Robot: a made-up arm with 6 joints. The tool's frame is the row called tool. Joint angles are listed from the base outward.
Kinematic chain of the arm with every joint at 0, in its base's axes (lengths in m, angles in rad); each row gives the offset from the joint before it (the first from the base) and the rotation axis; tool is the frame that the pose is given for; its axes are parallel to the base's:
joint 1: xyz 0 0 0.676 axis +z
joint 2: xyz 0.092 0 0 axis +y
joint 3: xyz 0 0 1.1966 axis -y
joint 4: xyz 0 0 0.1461 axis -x
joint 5: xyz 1.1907 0 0 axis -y
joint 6: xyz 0.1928 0 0 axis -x
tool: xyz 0 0 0
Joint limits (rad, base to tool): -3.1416..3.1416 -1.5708..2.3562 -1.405..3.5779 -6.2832..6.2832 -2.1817..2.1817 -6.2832..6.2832
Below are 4 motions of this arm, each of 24 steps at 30 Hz.
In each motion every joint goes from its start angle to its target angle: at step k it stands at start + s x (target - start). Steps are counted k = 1, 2, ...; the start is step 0. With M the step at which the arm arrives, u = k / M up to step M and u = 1 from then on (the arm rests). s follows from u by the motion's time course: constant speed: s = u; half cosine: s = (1 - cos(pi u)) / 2; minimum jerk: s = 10 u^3 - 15 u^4 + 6 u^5.
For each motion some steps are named. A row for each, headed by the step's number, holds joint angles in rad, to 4 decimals.
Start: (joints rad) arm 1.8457 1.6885 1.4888 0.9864 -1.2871 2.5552
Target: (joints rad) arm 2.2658 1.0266 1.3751 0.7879 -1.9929 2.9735
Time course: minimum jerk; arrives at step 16
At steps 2, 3, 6, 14, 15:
2: 1.8524 1.6779 1.4870 0.9832 -1.2984 2.5619
3: 1.8662 1.6562 1.4833 0.9767 -1.3215 2.5756
6: 1.9613 1.5063 1.4575 0.9318 -1.4813 2.6703
14: 2.2591 1.0372 1.3769 0.7911 -1.9816 2.9668
15: 2.2649 1.0281 1.3754 0.7883 -1.9913 2.9726

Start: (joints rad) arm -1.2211 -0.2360 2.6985 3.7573 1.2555 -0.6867
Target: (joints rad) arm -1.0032 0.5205 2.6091 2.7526 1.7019 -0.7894
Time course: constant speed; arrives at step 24
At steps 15, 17, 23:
15: -1.0849 0.2368 2.6426 3.1294 1.5345 -0.7509
17: -1.0668 0.2999 2.6352 3.0456 1.5717 -0.7594
23: -1.0123 0.4890 2.6128 2.7945 1.6833 -0.7851

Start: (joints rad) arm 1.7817 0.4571 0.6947 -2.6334 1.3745 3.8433
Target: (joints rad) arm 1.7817 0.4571 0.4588 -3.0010 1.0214 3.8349
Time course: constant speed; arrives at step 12
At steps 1, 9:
1: 1.7817 0.4571 0.6750 -2.6640 1.3451 3.8426
9: 1.7817 0.4571 0.5178 -2.9091 1.1097 3.8370

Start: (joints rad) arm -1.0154 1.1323 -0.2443 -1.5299 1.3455 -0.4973
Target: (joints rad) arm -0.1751 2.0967 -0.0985 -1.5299 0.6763 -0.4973
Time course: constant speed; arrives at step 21
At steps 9, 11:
9: -0.6553 1.5456 -0.1818 -1.5299 1.0587 -0.4973
11: -0.5752 1.6375 -0.1679 -1.5299 0.9950 -0.4973

